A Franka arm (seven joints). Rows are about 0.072 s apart.
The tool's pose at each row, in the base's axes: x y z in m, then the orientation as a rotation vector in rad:
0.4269 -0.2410 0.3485 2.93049 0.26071 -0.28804
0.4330 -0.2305 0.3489 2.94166 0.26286 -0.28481
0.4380 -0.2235 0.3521 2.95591 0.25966 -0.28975
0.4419 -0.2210 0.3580 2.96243 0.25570 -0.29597
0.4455 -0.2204 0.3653 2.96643 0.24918 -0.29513
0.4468 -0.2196 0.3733 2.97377 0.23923 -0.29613
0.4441 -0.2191 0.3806 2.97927 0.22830 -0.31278
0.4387 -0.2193 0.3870 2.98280 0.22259 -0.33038
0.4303 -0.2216 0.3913 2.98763 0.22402 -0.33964
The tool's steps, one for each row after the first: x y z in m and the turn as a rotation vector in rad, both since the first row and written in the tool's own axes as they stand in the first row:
0.0074 -0.0089 -0.0036 0.01055 0.00391 -0.00157
0.0127 -0.0142 -0.0089 0.02525 0.00255 -0.00023
0.0156 -0.0149 -0.0158 0.03253 -0.00082 0.00176
0.0177 -0.0136 -0.0236 0.03625 -0.00013 0.00602
0.0174 -0.0128 -0.0317 0.04351 -0.00037 0.01231
0.0133 -0.0126 -0.0383 0.05138 -0.01108 0.01816
0.0068 -0.0124 -0.0435 0.05759 -0.02229 0.02054
-0.0026 -0.0110 -0.0457 0.06384 -0.02741 0.01873

